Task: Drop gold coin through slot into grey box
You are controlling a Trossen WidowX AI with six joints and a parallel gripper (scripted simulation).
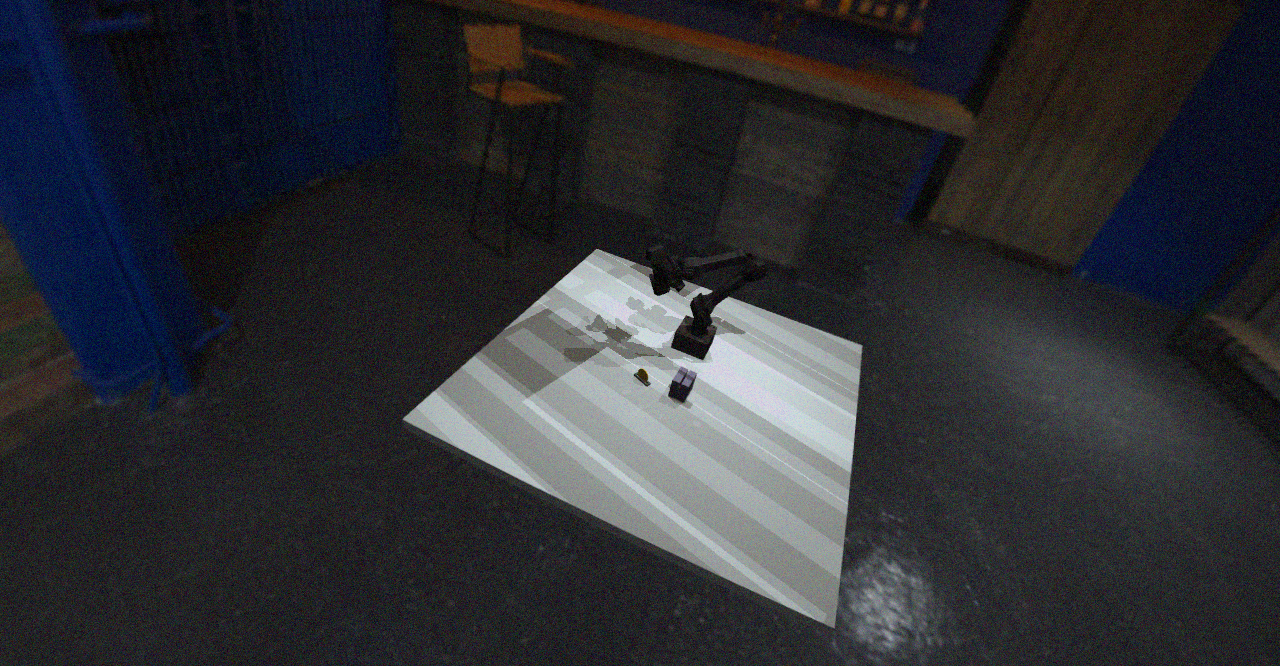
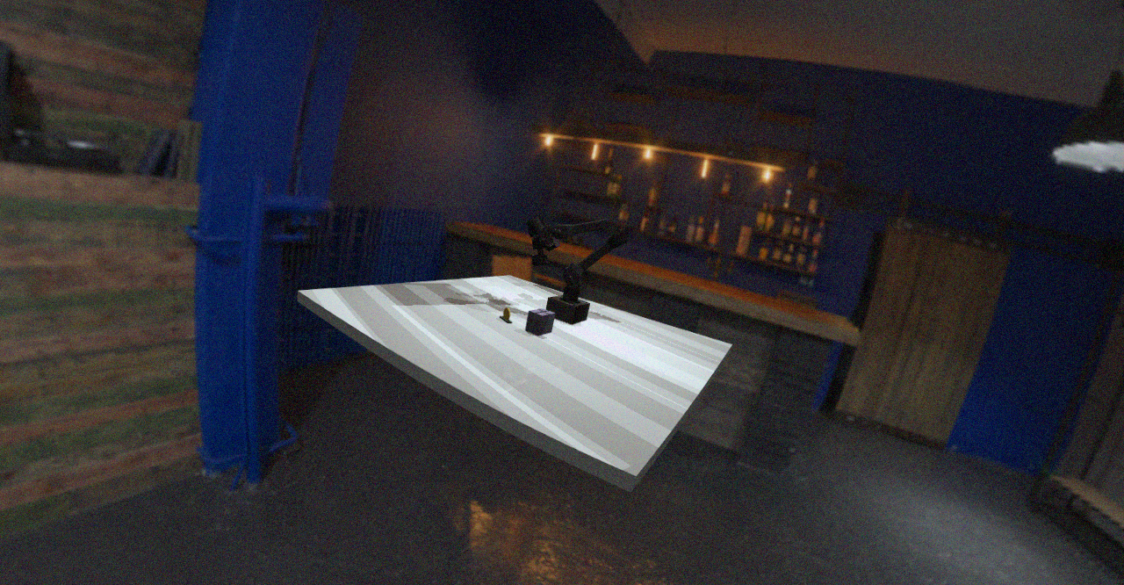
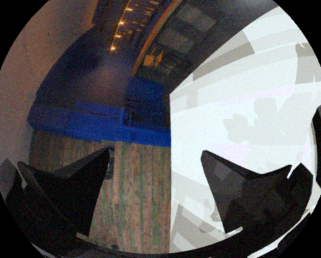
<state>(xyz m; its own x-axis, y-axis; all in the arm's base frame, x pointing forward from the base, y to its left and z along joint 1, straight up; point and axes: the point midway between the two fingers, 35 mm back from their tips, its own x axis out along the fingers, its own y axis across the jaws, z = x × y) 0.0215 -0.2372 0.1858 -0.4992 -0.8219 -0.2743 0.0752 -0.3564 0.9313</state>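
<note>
Right now the gold coin is 30 cm ahead of my gripper tip, 23 cm below it and 22 cm to the left of it.
</note>
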